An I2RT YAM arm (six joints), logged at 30 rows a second.
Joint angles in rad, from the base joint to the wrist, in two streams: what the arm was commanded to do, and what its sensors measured. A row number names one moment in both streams.
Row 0, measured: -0.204, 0.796, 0.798, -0.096, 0.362, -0.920
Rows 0 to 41, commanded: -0.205, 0.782, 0.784, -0.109, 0.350, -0.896; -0.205, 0.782, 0.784, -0.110, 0.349, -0.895; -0.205, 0.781, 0.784, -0.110, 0.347, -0.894; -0.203, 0.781, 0.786, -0.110, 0.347, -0.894; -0.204, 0.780, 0.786, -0.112, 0.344, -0.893; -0.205, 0.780, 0.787, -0.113, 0.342, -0.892; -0.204, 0.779, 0.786, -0.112, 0.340, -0.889; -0.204, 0.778, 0.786, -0.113, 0.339, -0.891; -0.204, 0.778, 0.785, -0.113, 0.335, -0.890; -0.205, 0.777, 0.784, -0.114, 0.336, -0.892; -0.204, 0.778, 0.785, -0.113, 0.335, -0.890; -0.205, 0.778, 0.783, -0.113, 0.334, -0.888; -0.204, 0.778, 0.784, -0.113, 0.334, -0.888; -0.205, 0.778, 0.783, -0.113, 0.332, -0.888; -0.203, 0.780, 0.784, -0.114, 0.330, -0.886; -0.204, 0.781, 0.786, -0.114, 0.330, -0.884; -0.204, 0.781, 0.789, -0.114, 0.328, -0.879; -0.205, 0.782, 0.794, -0.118, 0.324, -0.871; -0.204, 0.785, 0.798, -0.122, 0.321, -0.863; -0.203, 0.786, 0.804, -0.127, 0.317, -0.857; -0.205, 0.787, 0.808, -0.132, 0.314, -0.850; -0.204, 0.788, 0.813, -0.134, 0.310, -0.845; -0.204, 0.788, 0.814, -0.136, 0.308, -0.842; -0.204, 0.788, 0.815, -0.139, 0.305, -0.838; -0.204, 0.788, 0.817, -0.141, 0.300, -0.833; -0.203, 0.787, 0.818, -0.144, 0.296, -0.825; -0.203, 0.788, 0.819, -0.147, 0.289, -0.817; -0.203, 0.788, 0.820, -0.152, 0.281, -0.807; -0.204, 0.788, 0.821, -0.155, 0.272, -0.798; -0.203, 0.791, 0.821, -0.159, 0.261, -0.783; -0.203, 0.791, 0.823, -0.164, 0.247, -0.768; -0.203, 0.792, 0.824, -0.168, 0.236, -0.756; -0.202, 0.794, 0.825, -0.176, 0.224, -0.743; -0.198, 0.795, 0.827, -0.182, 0.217, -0.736; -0.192, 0.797, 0.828, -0.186, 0.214, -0.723; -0.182, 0.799, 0.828, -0.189, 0.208, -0.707; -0.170, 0.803, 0.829, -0.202, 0.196, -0.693; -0.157, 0.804, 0.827, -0.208, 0.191, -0.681; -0.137, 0.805, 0.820, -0.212, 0.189, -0.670; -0.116, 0.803, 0.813, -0.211, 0.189, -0.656; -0.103, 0.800, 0.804, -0.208, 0.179, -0.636; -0.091, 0.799, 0.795, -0.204, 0.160, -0.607
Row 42, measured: -0.120, 0.803, 0.801, -0.191, 0.207, -0.696
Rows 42 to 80, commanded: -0.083, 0.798, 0.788, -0.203, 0.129, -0.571; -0.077, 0.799, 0.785, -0.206, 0.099, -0.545; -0.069, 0.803, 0.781, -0.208, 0.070, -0.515; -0.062, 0.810, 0.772, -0.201, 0.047, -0.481; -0.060, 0.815, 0.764, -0.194, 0.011, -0.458; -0.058, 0.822, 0.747, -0.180, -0.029, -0.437; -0.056, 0.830, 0.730, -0.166, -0.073, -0.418; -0.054, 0.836, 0.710, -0.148, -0.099, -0.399; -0.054, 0.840, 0.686, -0.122, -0.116, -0.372; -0.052, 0.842, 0.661, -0.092, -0.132, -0.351; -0.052, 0.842, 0.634, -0.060, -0.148, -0.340; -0.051, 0.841, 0.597, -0.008, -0.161, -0.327; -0.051, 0.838, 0.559, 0.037, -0.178, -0.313; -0.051, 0.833, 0.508, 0.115, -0.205, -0.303; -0.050, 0.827, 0.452, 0.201, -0.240, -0.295; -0.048, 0.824, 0.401, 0.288, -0.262, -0.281; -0.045, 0.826, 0.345, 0.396, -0.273, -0.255; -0.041, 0.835, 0.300, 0.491, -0.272, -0.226; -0.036, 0.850, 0.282, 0.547, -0.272, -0.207; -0.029, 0.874, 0.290, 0.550, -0.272, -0.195; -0.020, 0.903, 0.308, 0.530, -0.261, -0.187; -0.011, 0.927, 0.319, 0.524, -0.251, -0.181; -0.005, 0.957, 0.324, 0.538, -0.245, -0.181; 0.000, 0.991, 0.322, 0.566, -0.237, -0.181; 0.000, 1.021, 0.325, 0.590, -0.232, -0.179; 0.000, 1.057, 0.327, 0.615, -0.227, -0.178; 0.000, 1.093, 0.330, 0.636, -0.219, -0.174; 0.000, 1.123, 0.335, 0.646, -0.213, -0.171; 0.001, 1.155, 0.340, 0.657, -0.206, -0.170; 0.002, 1.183, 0.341, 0.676, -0.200, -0.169; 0.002, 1.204, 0.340, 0.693, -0.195, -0.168; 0.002, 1.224, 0.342, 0.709, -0.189, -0.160; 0.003, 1.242, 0.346, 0.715, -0.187, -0.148; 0.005, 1.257, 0.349, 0.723, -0.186, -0.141; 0.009, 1.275, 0.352, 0.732, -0.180, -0.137; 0.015, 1.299, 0.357, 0.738, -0.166, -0.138; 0.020, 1.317, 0.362, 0.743, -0.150, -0.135; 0.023, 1.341, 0.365, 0.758, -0.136, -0.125; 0.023, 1.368, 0.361, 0.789, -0.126, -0.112
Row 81, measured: 0.019, 1.322, 0.332, 0.709, -0.187, -0.153
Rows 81 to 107, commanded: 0.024, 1.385, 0.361, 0.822, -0.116, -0.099; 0.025, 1.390, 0.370, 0.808, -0.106, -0.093; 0.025, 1.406, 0.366, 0.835, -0.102, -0.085; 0.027, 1.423, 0.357, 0.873, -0.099, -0.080; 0.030, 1.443, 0.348, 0.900, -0.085, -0.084; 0.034, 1.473, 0.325, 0.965, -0.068, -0.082; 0.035, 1.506, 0.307, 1.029, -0.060, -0.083; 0.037, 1.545, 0.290, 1.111, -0.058, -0.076; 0.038, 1.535, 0.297, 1.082, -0.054, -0.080; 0.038, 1.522, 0.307, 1.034, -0.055, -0.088; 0.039, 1.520, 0.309, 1.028, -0.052, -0.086; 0.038, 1.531, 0.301, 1.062, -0.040, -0.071; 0.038, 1.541, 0.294, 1.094, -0.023, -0.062; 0.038, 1.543, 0.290, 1.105, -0.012, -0.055; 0.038, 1.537, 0.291, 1.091, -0.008, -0.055; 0.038, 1.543, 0.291, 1.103, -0.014, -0.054; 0.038, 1.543, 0.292, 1.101, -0.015, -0.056; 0.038, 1.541, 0.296, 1.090, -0.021, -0.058; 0.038, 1.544, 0.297, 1.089, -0.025, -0.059; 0.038, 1.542, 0.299, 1.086, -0.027, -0.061; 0.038, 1.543, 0.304, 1.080, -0.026, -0.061; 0.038, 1.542, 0.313, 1.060, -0.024, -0.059; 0.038, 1.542, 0.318, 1.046, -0.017, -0.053; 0.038, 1.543, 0.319, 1.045, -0.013, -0.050; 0.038, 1.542, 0.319, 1.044, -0.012, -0.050; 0.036, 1.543, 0.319, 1.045, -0.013, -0.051; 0.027, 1.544, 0.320, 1.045, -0.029, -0.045
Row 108, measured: 0.052, 1.539, 0.296, 1.039, -0.108, -0.065
